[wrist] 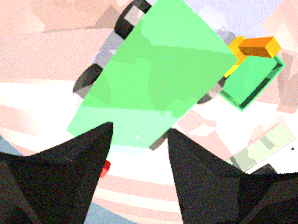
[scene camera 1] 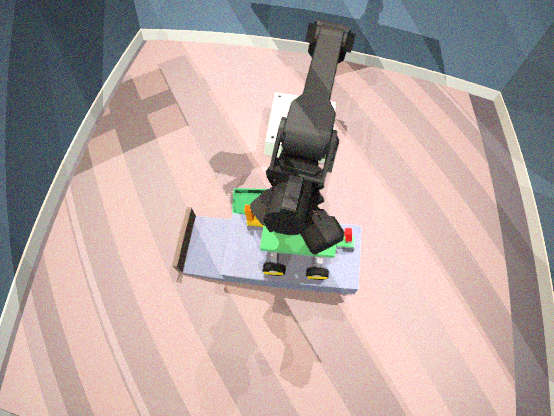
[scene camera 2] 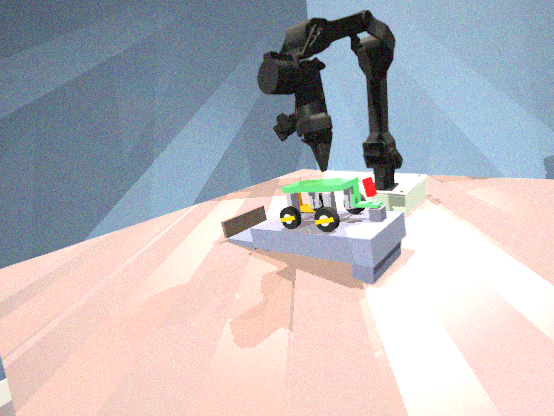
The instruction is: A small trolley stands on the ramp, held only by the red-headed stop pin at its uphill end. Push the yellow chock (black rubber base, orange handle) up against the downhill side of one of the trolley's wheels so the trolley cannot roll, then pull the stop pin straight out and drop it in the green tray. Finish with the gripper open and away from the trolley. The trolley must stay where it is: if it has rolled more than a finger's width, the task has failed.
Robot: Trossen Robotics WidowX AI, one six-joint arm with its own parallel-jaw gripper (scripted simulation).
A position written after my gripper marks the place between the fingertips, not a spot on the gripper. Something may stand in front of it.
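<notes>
My gripper is in sight here (scene camera 2: 324, 171), and it shows in further views as well: my gripper (wrist: 141, 130), (scene camera 1: 305, 225). I also see a trolley (scene camera 2: 326, 217), (wrist: 167, 63), (scene camera 1: 273, 242), and a brown end board (scene camera 2: 232, 226), (scene camera 1: 179, 259). There is a chock (wrist: 267, 46) too, together with a pale blue ramp (scene camera 2: 356, 240).
</notes>
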